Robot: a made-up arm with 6 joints.
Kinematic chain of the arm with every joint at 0, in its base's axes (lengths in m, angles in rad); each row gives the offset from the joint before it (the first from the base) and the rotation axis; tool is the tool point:
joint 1: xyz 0 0 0.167 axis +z
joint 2: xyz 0 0.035 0 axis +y
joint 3: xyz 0 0 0.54 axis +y
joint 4: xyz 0 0 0.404 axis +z
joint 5: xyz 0 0 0 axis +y
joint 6: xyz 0 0 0.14 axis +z
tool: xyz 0 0 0
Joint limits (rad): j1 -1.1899..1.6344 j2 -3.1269..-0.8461 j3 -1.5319..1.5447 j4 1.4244..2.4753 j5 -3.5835..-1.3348 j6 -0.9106..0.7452
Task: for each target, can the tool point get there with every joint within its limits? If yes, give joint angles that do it. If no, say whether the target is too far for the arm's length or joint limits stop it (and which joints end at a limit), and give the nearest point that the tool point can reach.
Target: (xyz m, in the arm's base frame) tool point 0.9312 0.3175 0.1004
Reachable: no: joint limits stop it (at a limit: joint 2, joint 3, joint 4, joint 5) | nearest point 0.4171 0.1422 -0.3765 | short by 0.723 m
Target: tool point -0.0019 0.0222 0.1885
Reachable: no: joint limits stop it (at a limit: joint 1, joint 3, joint 4) | nearest point -0.1727 0.3566 0.5656 | short by 0.532 m
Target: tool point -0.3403 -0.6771 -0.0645
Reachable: yes | joints 1.0877 -1.7093 -0.4829 1.6161 -2.7897 0.0084
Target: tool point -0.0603 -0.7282 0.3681
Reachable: yes | joints 1.3952 -1.6831 0.9113 1.9881 -2.2083 -0.6731
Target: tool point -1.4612 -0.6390 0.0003
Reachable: no: too far | nearest point -0.9029 -0.3949 0.0640 | short by 0.613 m
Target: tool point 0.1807 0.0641 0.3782
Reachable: no: joint limits stop it (at a limit: joint 1, joint 2, joint 3, joint 4) | nearest point 0.0503 -0.1025 0.7253 | short by 0.406 m
